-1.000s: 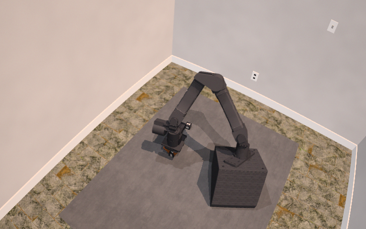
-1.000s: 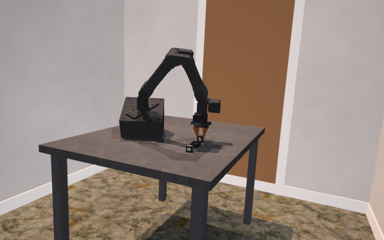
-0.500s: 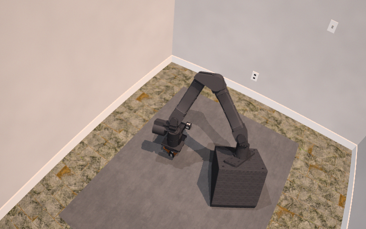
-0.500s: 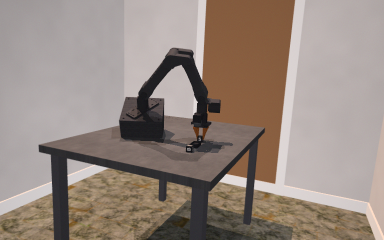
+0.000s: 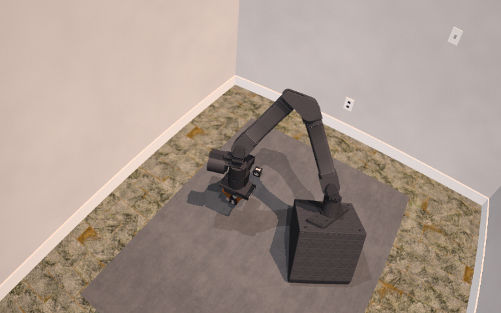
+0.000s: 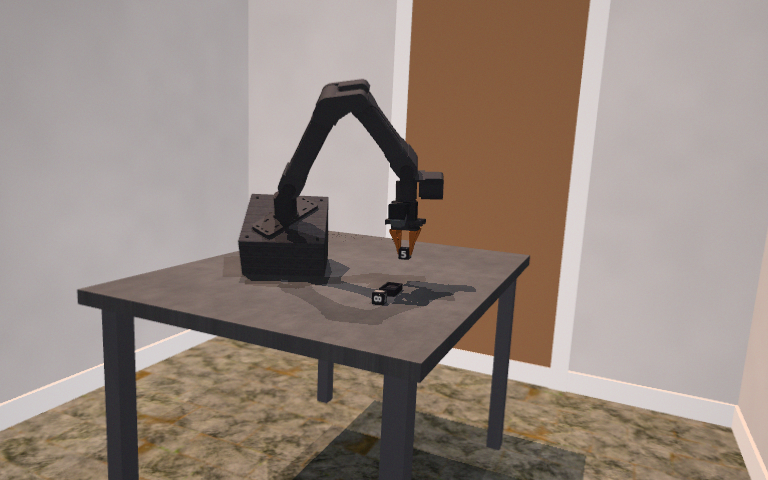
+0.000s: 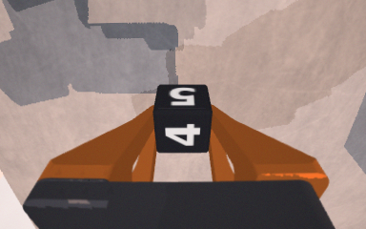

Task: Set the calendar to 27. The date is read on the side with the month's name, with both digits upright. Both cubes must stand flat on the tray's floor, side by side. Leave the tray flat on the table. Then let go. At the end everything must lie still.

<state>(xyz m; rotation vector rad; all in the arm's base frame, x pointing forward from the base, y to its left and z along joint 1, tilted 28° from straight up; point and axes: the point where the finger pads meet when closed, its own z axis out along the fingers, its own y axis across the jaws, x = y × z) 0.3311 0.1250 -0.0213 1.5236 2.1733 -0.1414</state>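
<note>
Right now my hand is 110 mm to the left of the black tray, 80 mm above it and 20 mm short of it. Round my hand: black digit cube 210 mm to the right, 70 mm below, 50 mm ahead; black cube right at my hand.
</note>
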